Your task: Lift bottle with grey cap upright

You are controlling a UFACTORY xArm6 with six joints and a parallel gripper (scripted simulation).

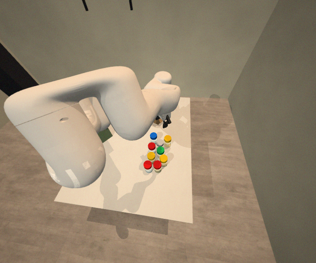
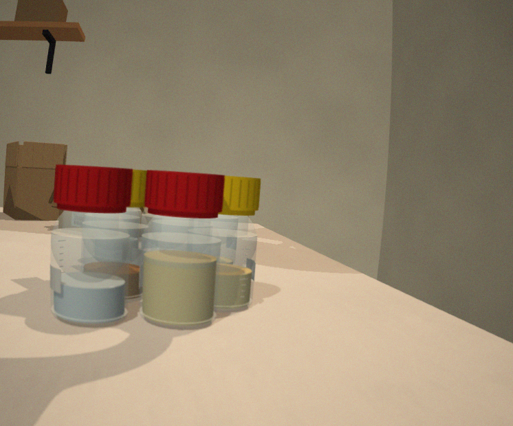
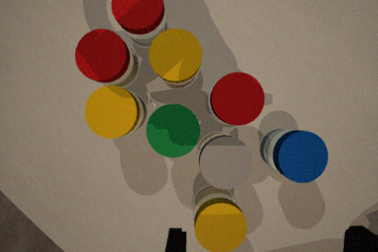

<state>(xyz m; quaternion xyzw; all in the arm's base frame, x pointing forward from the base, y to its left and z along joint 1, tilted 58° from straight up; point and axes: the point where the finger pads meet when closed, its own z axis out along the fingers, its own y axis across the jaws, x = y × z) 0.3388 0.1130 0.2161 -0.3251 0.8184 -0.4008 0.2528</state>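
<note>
My gripper is now 20 mm past the grey-capped bottle and 290 mm above it. The rest, counted from my hand: green-capped bottle 20 mm behind, 60 mm to the right, 290 mm below; yellow-capped bottle 50 mm ahead, 30 mm to the left, 290 mm below; blue-capped bottle 60 mm behind, 70 mm to the left, 290 mm below.
</note>
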